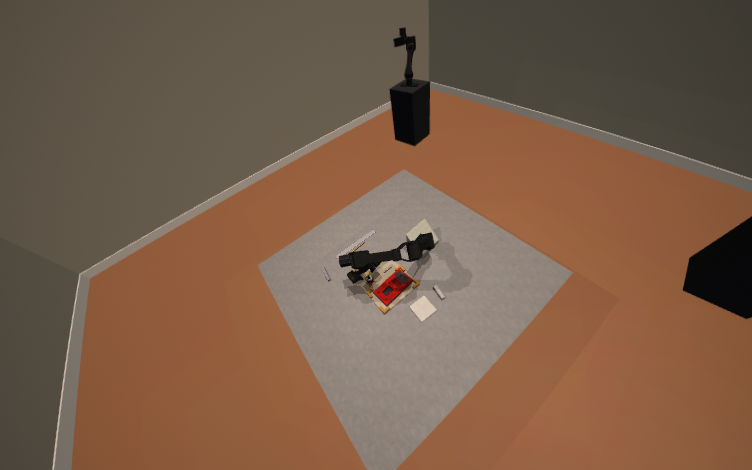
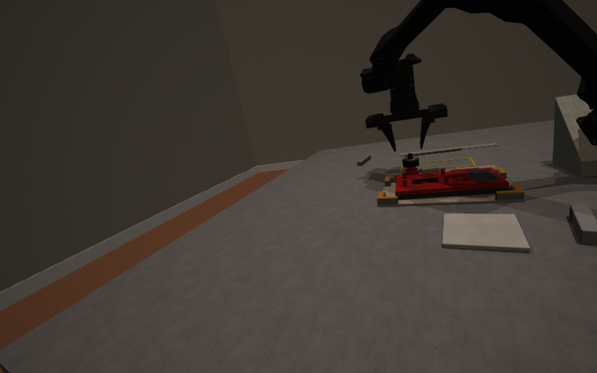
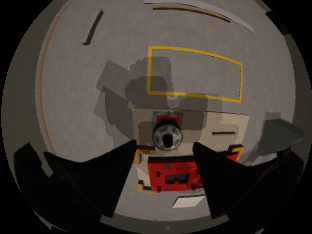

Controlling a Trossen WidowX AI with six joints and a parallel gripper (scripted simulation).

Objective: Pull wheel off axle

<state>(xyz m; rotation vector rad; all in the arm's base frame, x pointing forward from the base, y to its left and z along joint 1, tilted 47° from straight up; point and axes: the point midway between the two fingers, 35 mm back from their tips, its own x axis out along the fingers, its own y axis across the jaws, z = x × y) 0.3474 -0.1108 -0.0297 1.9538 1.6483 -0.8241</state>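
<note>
My gripper tip is 3 cm above the wheel and 1 cm to the right of it. Round my gripper tip: upright axle 4 cm below; flat pale tile 32 cm to the left, 7 cm below, 6 cm behind; long white bar 26 cm to the right, 14 cm behind, 7 cm below.
</note>
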